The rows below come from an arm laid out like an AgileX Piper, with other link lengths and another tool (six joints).
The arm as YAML. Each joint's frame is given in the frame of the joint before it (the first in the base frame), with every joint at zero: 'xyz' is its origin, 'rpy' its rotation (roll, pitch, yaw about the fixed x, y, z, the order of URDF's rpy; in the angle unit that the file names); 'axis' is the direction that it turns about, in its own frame. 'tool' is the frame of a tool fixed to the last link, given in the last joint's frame.
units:
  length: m
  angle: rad
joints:
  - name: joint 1
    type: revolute
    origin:
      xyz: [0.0, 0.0, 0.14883]
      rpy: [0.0, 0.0, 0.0]
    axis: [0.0, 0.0, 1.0]
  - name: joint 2
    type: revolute
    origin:
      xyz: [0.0, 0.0, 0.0]
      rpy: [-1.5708, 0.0, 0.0]
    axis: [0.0, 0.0, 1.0]
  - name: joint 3
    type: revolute
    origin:
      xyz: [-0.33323, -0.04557, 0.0]
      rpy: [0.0, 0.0, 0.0]
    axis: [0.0, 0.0, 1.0]
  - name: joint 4
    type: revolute
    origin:
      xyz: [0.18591, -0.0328, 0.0]
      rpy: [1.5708, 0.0, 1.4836]
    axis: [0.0, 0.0, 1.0]
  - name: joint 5
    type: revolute
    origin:
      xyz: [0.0, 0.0, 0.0]
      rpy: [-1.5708, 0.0, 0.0]
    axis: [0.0, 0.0, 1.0]
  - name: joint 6
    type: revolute
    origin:
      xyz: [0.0, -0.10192, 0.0]
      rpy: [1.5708, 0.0, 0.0]
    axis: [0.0, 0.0, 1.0]
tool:
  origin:
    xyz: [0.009, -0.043, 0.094]
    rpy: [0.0, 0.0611, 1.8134]
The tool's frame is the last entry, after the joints.
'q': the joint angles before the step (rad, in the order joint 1, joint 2, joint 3, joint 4, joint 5, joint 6). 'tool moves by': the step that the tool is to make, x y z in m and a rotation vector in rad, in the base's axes. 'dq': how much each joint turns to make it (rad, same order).
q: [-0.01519 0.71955 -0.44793 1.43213 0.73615 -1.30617]
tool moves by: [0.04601 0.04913 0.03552 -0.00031 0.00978 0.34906]
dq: [0.00697 0.32472 -0.21671 0.02925 0.31877 -0.17553]
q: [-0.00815 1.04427 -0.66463 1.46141 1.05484 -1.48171]
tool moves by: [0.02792 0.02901 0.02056 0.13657 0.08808 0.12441]
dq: [0.07030 0.17206 -0.12424 0.09953 0.09671 0.03456]
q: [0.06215 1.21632 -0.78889 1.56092 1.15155 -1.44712]
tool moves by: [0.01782 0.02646 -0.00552 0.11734 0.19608 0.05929]
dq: [0.08558 0.13491 -0.04587 0.09599 0.02386 0.10314]
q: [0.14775 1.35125 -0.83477 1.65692 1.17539 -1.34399]
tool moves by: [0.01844 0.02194 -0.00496 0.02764 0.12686 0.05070]
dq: [0.06362 0.11235 -0.09804 0.00636 -0.00001 0.11485]
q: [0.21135 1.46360 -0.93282 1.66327 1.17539 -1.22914]
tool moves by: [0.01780 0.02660 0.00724 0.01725 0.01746 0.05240]
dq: [0.07466 0.09163 -0.13235 0.00607 -0.01671 0.05659]
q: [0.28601 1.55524 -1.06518 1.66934 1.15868 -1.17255]
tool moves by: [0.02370 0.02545 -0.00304 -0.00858 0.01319 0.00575]
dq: [0.06908 0.09319 -0.11763 0.00454 -0.06377 0.03699]
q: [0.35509 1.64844 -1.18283 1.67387 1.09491 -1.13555]
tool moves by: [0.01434 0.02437 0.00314 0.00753 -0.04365 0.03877]
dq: [0.05083 0.07540 -0.10899 0.00150 -0.01345 -0.01263]
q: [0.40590 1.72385 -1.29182 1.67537 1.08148 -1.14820]
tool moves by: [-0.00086 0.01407 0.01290 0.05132 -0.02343 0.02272]
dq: [0.03159 0.01767 -0.03888 0.04891 0.00653 -0.02319]
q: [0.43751 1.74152 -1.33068 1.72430 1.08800 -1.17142]
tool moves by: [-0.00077 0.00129 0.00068 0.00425 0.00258 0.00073]
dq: [0.00426 0.00000 0.00024 0.00581 -0.00180 0.00001]
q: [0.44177 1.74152 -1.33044 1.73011 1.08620 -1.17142]
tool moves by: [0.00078 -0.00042 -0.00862 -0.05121 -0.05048 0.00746]
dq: [0.00468 0.00247 -0.00003 -0.05007 -0.01541 -0.03215]
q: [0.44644 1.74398 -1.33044 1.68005 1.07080 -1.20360]
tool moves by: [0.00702 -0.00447 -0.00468 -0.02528 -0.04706 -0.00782]
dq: [-0.01407 0.00616 0.00000 -0.02142 -0.00419 -0.04404]
